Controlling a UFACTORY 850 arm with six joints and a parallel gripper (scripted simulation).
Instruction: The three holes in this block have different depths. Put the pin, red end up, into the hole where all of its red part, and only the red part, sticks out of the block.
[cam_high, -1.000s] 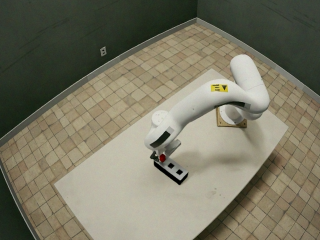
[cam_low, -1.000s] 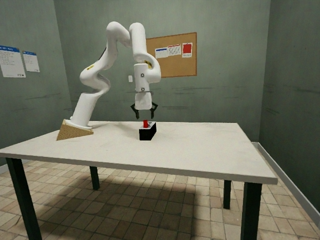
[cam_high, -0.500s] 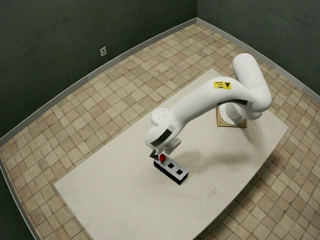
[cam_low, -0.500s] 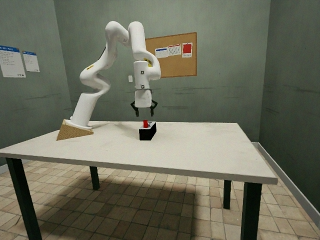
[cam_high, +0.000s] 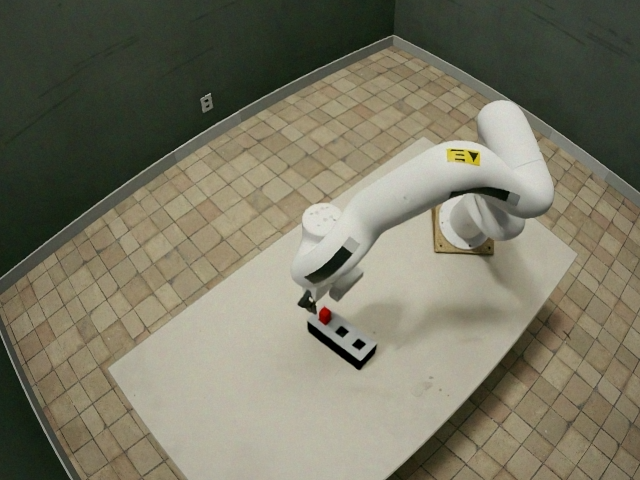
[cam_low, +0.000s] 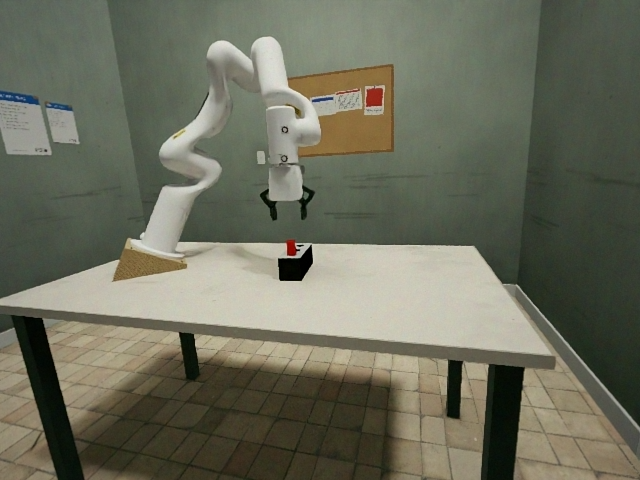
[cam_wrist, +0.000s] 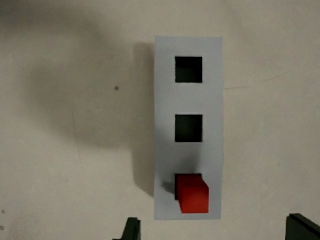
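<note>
My hand is 10 cm above the pin. Also, from my hand: black block (16 cm below, 6 cm to the left).
</note>
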